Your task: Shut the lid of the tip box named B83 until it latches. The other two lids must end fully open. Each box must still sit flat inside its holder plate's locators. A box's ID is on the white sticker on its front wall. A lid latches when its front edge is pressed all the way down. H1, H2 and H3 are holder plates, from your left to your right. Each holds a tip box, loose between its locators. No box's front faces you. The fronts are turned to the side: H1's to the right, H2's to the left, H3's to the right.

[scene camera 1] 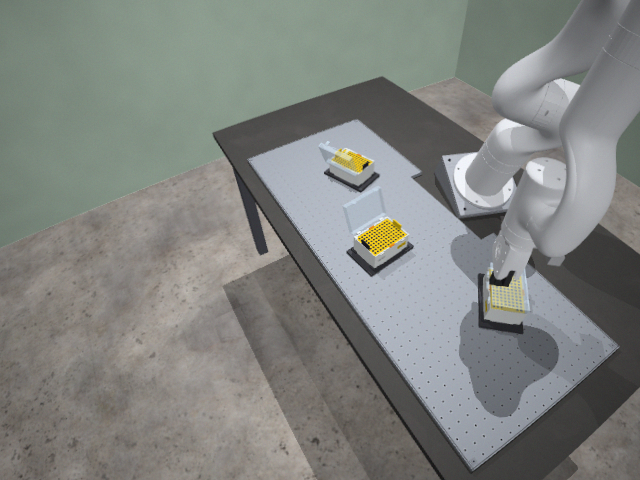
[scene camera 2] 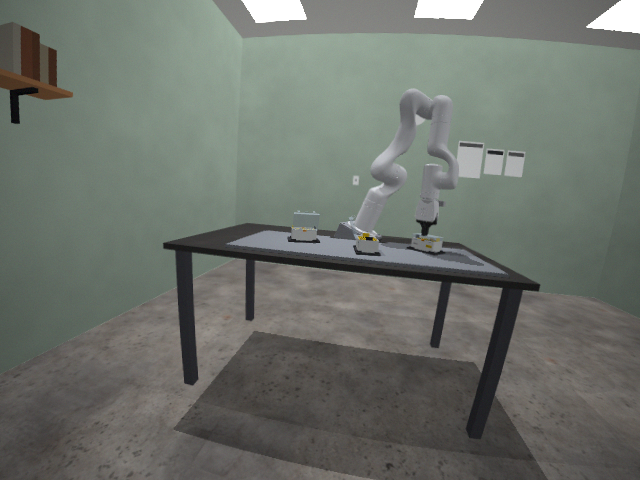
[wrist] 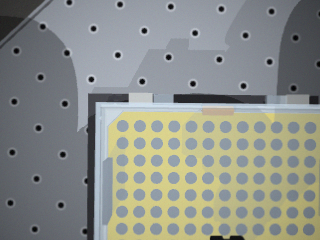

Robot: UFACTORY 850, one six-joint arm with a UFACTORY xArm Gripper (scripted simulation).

In view: a lid [scene camera 1: 514, 298] and a lid [scene camera 1: 366, 209].
